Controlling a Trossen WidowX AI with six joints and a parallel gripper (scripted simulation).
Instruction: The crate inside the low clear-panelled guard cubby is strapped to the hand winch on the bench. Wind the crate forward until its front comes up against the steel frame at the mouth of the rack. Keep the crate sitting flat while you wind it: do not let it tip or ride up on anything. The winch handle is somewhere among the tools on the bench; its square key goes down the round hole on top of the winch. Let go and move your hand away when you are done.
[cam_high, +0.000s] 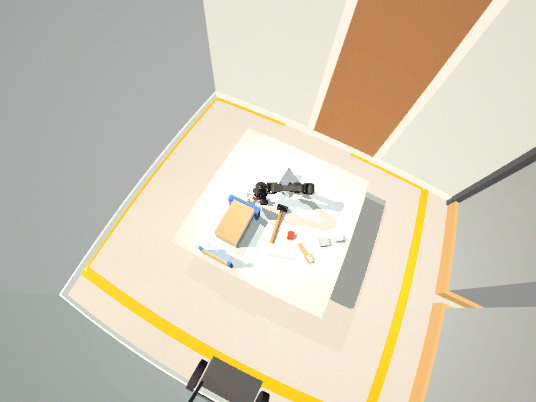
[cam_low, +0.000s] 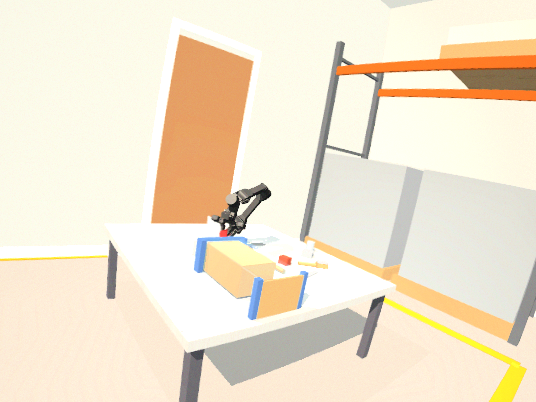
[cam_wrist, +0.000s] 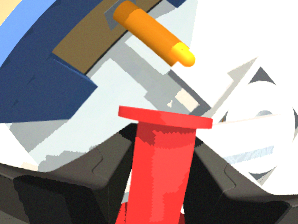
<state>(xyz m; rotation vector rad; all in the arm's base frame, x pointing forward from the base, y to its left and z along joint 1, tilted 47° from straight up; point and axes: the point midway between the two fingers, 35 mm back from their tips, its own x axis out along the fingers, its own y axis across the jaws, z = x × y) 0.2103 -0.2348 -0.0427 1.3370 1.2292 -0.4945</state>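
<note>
Now: the red grip 1 cm to the left of my gripper tip and 1 cm behind it. The rest, counted from my gripper tip: winch (10 cm below, 9 cm behind, 7 cm to the right); winch handle (3 cm below, 3 cm behind, 1 cm to the right); cubby (33 cm ahead, 9 cm to the right, 5 cm below).
</note>
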